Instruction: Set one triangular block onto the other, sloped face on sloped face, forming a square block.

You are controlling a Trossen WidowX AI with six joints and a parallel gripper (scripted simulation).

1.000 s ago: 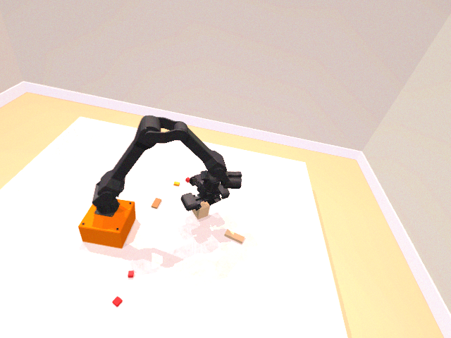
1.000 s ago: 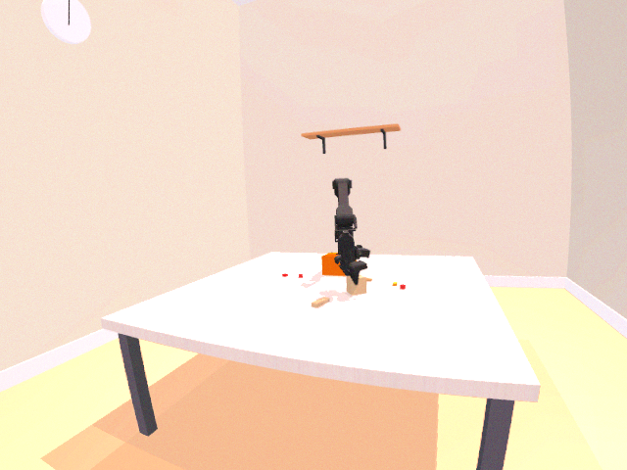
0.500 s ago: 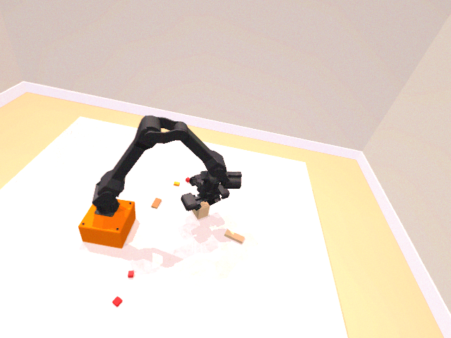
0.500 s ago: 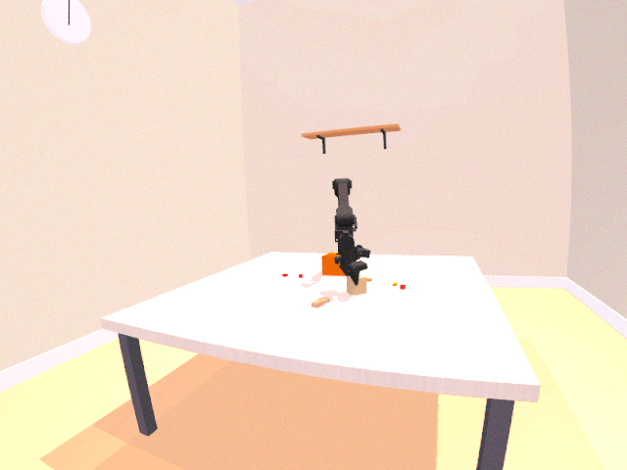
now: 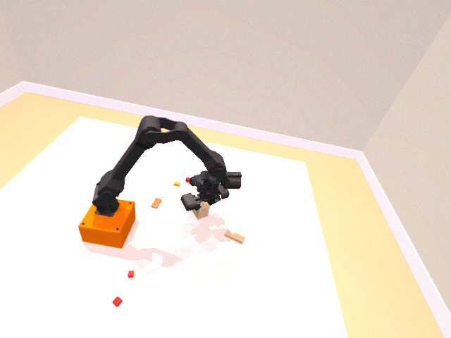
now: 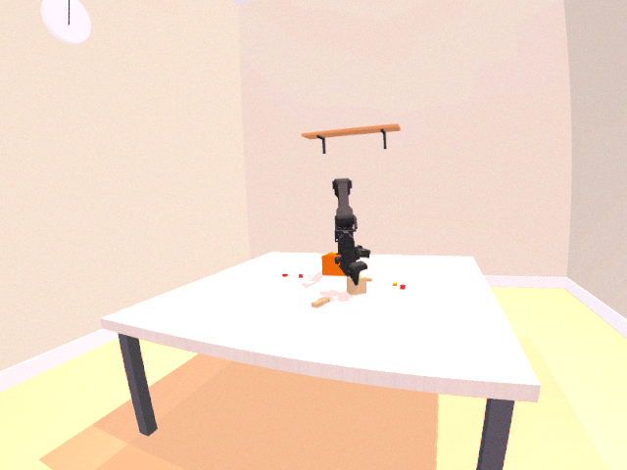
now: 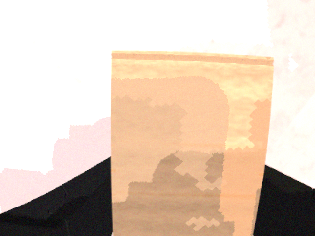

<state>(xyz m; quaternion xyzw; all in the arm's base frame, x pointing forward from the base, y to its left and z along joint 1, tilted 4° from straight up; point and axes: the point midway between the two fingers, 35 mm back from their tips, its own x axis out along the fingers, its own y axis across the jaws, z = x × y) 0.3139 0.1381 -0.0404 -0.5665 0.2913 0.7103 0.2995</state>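
My gripper tip is 10 mm below the tan triangular block. Also, from my gripper tip: yellow bit: 140 mm behind, 140 mm to the left, 30 mm below; then tan plank: 150 mm ahead, 80 mm to the right, 30 mm below.
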